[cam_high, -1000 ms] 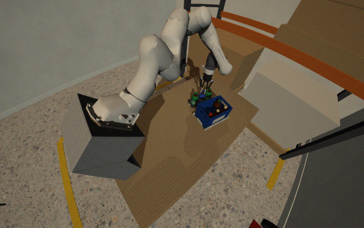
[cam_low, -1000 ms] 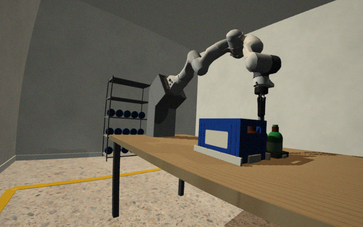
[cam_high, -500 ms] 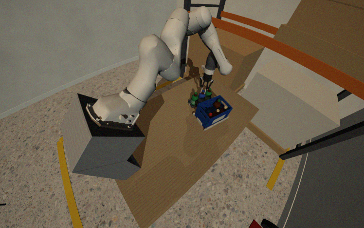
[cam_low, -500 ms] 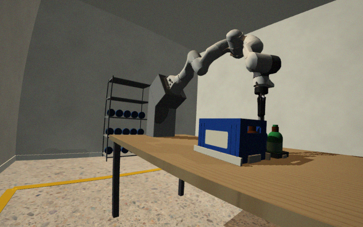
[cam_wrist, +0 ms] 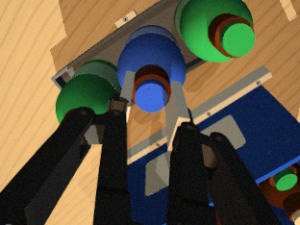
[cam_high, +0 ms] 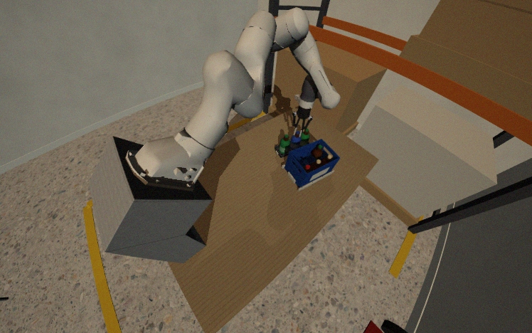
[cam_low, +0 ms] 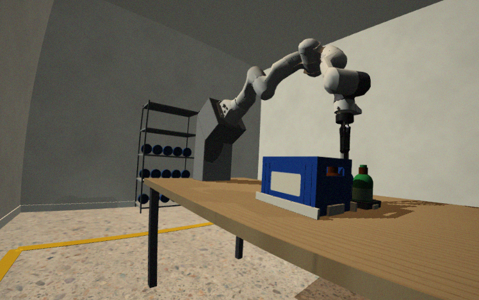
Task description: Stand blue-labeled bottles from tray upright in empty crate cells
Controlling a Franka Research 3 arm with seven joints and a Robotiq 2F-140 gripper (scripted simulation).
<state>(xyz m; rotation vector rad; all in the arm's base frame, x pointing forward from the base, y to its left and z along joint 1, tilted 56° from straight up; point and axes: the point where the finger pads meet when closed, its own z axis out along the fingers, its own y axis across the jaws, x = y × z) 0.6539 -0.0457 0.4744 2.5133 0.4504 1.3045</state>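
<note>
Now: hand 9 cm above the blue-labeled bottle. The rest, counted from my hand: dark tray (16 cm below); crate (19 cm to the right, 12 cm behind, 9 cm below).
</note>
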